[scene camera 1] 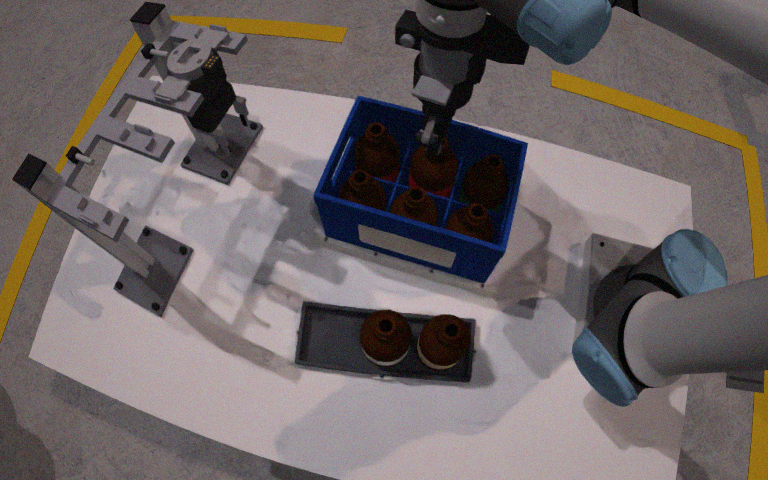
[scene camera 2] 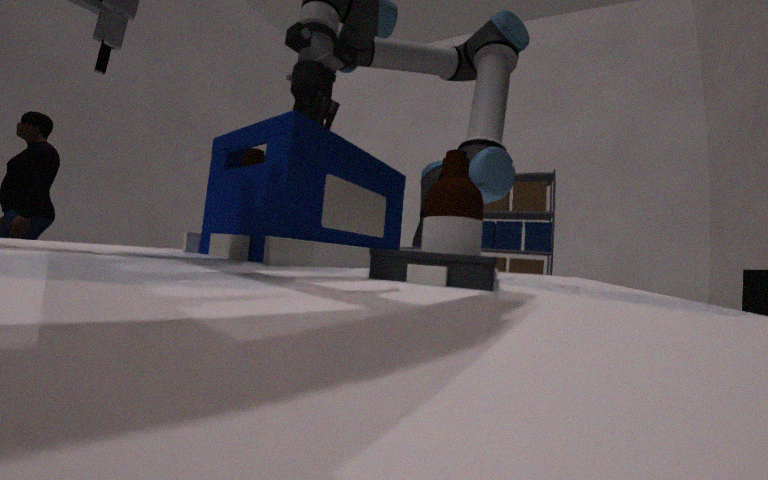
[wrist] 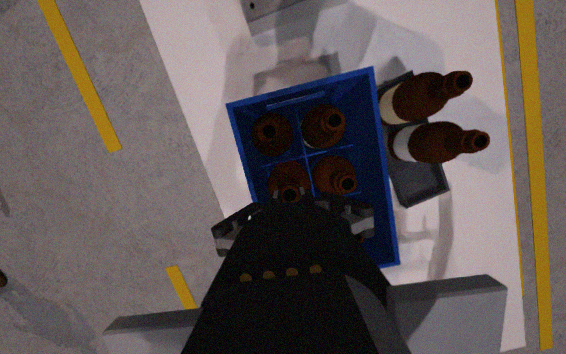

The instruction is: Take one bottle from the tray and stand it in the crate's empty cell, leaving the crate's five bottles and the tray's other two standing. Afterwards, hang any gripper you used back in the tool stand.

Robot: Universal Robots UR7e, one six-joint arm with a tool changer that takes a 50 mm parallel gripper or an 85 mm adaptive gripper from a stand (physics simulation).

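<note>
The blue crate [scene camera 1: 339, 220] [scene camera 2: 305, 186] [wrist: 382, 150] has a brown bottle in every cell. My adaptive gripper [scene camera 1: 432, 141] [wrist: 289, 193] reaches down over the back middle cell, its fingertips shut around the neck of the bottle [scene camera 1: 433, 169] [wrist: 289, 177] there. That bottle is upright, its mouth about level with its neighbours'; its base is hidden. The other crate bottles, such as the back left bottle [scene camera 1: 376, 155] and the back right bottle [scene camera 1: 487, 183], stand upright. Two bottles, one [scene camera 1: 385, 339] beside another [scene camera 1: 444, 342], stand in the dark tray [scene camera 1: 331, 339] [scene camera 2: 470, 274] [wrist: 420, 187], whose left place is bare.
The tool stand [scene camera 1: 169, 266] is at the left in scene camera 1, with the other gripper [scene camera 1: 212, 101] hanging in its rear part and an open forked holder beside it. The arm's base and blue-capped joint [scene camera 1: 693, 260] are at the right of the crate. The crate walls rise close around the bottles.
</note>
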